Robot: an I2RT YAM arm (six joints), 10 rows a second.
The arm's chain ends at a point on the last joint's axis. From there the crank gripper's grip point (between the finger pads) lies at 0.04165 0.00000 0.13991 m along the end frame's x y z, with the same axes.
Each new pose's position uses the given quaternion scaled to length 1; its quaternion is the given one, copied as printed.
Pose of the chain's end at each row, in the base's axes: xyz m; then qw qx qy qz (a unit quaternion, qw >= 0):
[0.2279 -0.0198 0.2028 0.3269 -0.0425 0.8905 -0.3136]
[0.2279 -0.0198 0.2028 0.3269 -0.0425 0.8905 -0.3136]
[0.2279 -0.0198 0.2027 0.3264 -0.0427 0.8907 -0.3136]
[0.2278 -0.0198 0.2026 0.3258 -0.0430 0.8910 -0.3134]
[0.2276 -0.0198 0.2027 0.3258 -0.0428 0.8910 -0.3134]
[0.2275 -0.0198 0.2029 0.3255 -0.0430 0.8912 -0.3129]
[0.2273 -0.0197 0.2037 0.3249 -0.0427 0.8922 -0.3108]
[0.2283 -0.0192 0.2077 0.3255 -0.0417 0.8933 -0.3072]
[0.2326 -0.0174 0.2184 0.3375 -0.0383 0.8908 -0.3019]
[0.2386 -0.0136 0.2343 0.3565 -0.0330 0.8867 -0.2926]
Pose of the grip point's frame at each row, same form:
[0.2805 -0.1057 0.0972 0.3269 -0.0425 0.8905 -0.3136]
[0.2805 -0.1057 0.0972 0.3269 -0.0425 0.8905 -0.3136]
[0.2804 -0.1058 0.0970 0.3264 -0.0427 0.8907 -0.3136]
[0.2801 -0.1057 0.0968 0.3258 -0.0430 0.8910 -0.3134]
[0.2799 -0.1057 0.0969 0.3258 -0.0428 0.8910 -0.3134]
[0.2798 -0.1056 0.0970 0.3255 -0.0430 0.8912 -0.3129]
[0.2794 -0.1050 0.0973 0.3249 -0.0427 0.8922 -0.3108]
[0.2806 -0.1036 0.1007 0.3255 -0.0417 0.8933 -0.3072]
[0.2879 -0.1004 0.1118 0.3375 -0.0383 0.8908 -0.3019]
[0.2988 -0.0940 0.1284 0.3565 -0.0330 0.8867 -0.2926]

